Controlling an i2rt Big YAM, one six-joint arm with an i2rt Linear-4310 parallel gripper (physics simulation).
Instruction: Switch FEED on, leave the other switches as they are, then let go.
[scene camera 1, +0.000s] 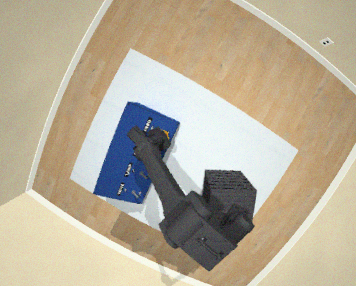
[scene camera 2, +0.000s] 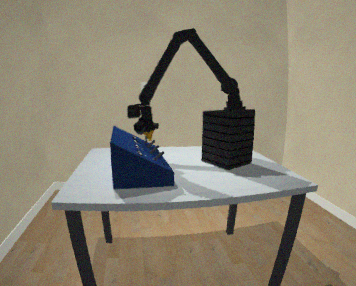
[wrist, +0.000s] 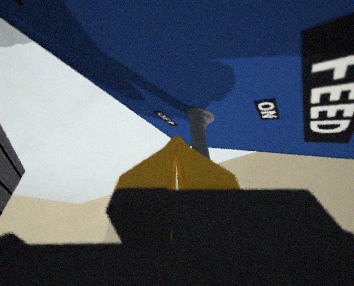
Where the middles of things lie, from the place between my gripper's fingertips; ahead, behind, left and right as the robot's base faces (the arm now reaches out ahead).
Now: hand 80 mm short of the blue sloped switch box (scene camera 1: 120, 175), 190 mm to the right of it and 20 mm above it.
